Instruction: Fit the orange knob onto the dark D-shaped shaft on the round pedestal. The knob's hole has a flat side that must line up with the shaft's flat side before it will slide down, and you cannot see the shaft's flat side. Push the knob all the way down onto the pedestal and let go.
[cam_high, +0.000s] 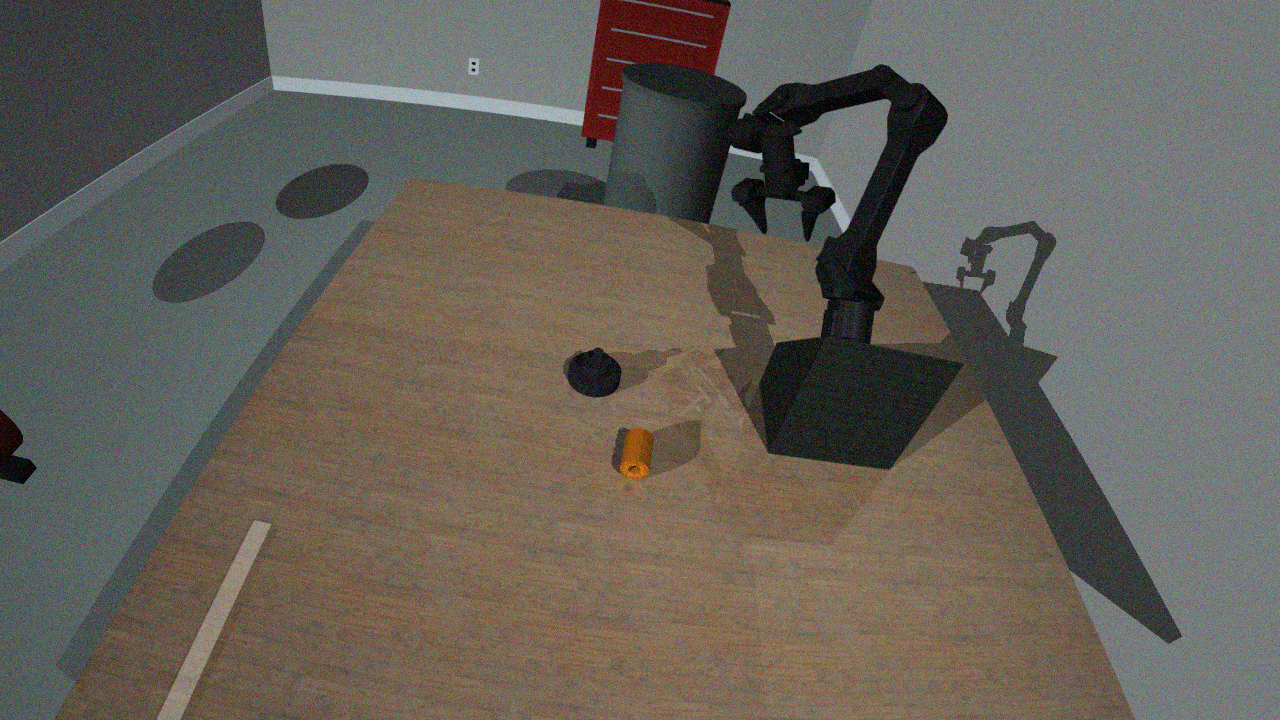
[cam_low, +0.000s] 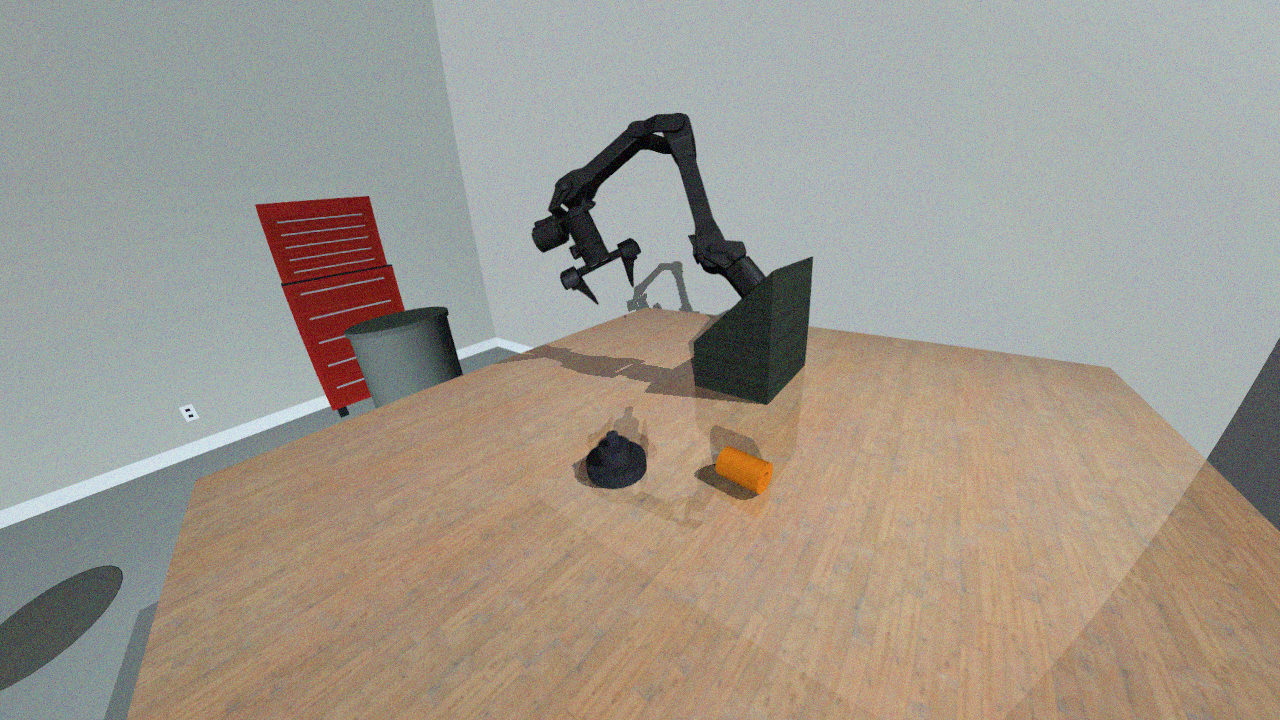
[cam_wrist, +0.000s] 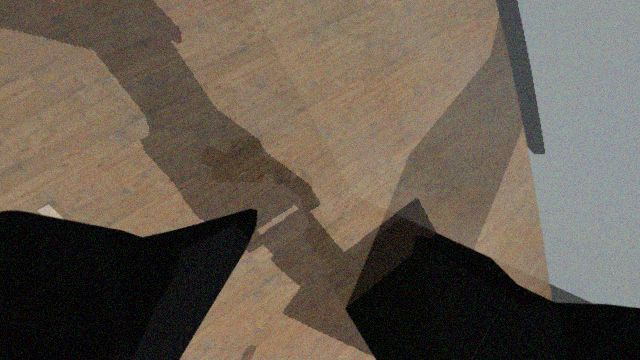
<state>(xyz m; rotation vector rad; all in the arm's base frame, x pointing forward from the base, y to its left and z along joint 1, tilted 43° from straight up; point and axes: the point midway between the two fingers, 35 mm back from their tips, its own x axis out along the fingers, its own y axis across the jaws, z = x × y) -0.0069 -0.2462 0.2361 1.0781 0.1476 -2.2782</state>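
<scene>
The orange knob is 30 cm ahead of my gripper tip, 40 cm to the left of it and 15 cm below it. Also, from my gripper tip: dark round pedestal: 35 cm ahead, 23 cm to the left, 14 cm below.
</scene>
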